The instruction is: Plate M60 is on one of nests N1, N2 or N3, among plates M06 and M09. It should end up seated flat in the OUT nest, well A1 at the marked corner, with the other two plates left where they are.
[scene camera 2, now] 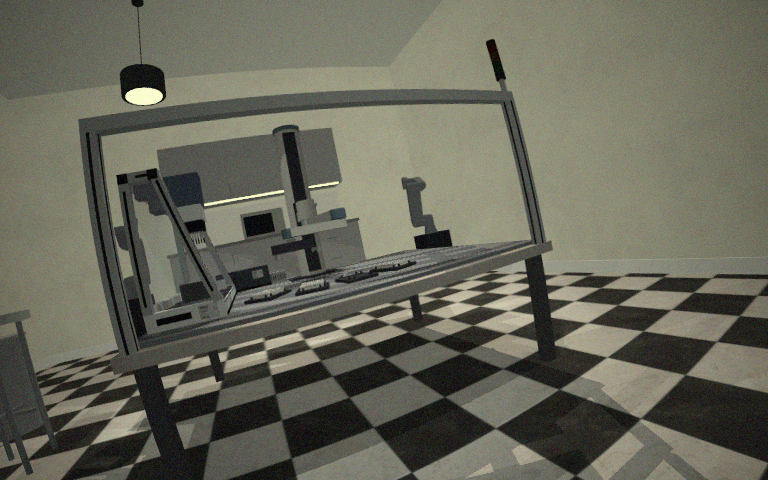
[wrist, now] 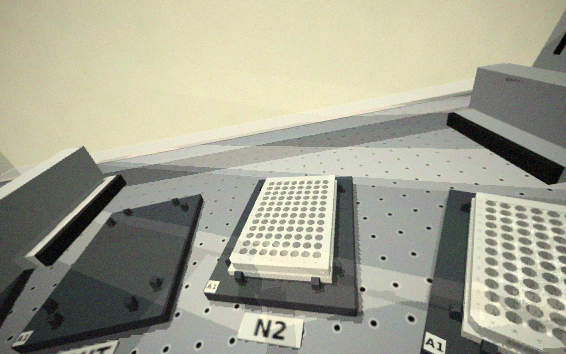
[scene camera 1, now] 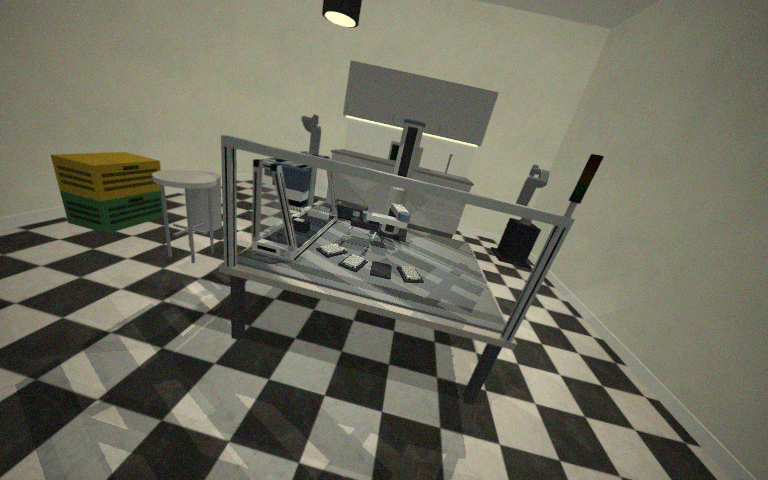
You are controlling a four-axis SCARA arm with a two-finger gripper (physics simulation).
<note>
The gripper [wrist: 274,132] holds nothing. Also in view: an OUT nest [wrist: 127,278], a perforated grey deck [wrist: 403,161] and a signal tower [scene camera 1: 594,161].
</note>
